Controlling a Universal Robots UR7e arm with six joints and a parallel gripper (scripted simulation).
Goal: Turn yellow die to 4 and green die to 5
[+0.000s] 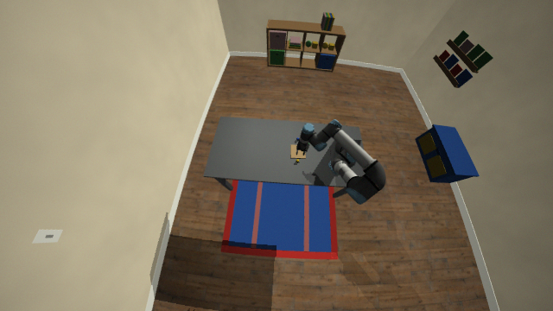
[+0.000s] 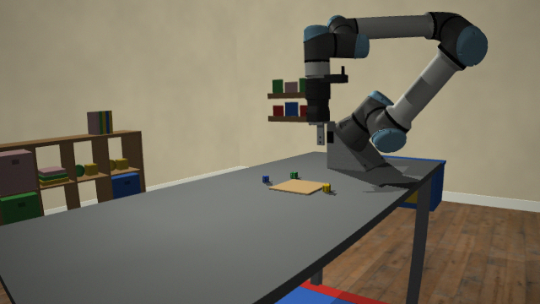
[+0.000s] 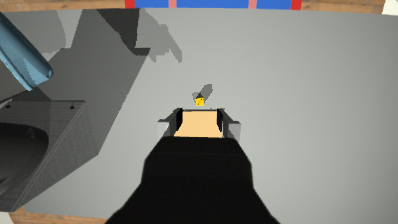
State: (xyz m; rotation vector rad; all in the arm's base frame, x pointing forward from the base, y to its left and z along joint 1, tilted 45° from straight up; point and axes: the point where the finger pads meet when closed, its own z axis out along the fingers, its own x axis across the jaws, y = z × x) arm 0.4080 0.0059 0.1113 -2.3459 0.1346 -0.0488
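Right now the yellow die is 150 mm below my hand. The rest, counted from my hand: tan mat 160 mm below, 100 mm to the right, 10 mm behind; blue die 230 mm to the right, 150 mm below, 20 mm behind; green die 180 mm to the right, 150 mm below, 120 mm behind.
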